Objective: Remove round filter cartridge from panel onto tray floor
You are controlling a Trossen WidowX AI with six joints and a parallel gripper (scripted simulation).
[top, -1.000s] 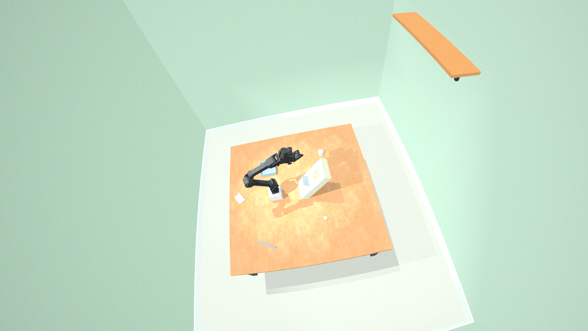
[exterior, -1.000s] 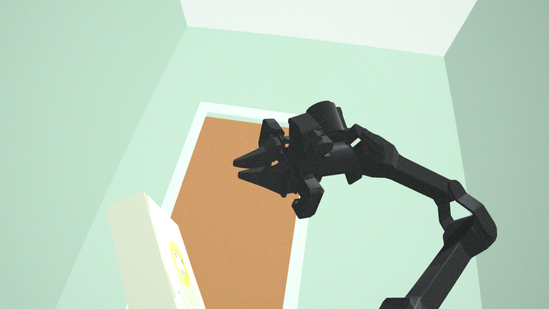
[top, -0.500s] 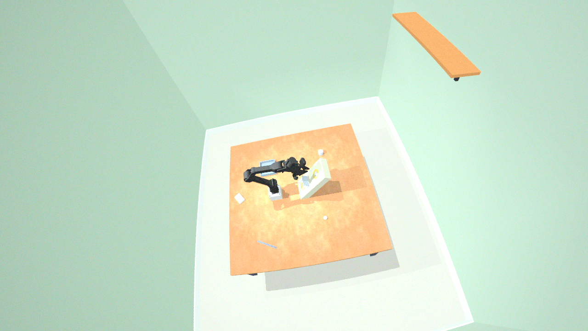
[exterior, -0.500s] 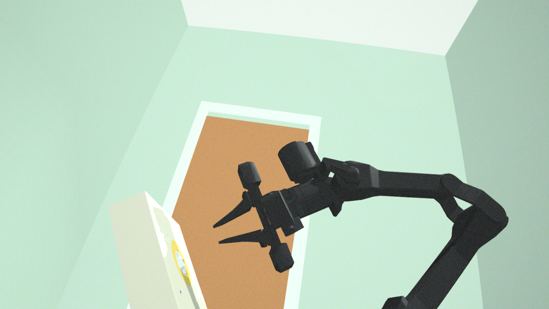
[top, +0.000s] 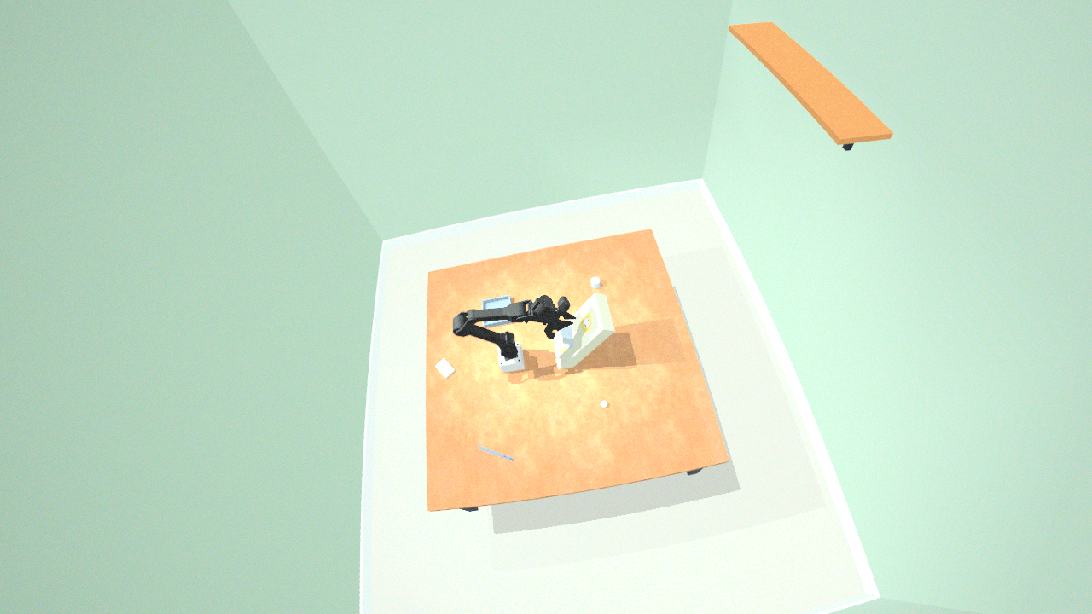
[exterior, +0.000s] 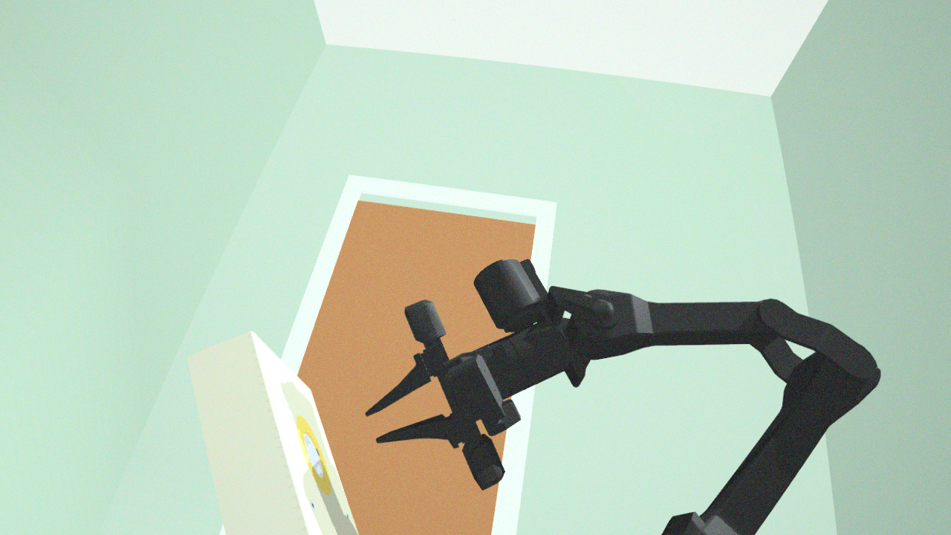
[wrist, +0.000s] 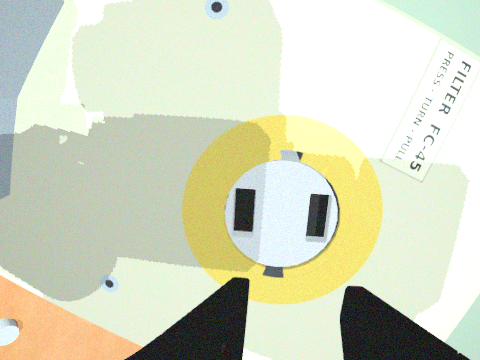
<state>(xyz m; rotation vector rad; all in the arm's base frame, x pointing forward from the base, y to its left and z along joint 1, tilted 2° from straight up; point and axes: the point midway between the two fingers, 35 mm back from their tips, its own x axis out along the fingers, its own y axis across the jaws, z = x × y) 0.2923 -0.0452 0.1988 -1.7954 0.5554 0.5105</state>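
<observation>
The round filter cartridge is 6 cm ahead of my gripper tip, 4 cm below it and 1 cm to the right of it. Round my gripper tip: cream service panel 12 cm below, 2 cm ahead; then white square pad 65 cm behind, 26 cm below, 12 cm to the left.
</observation>
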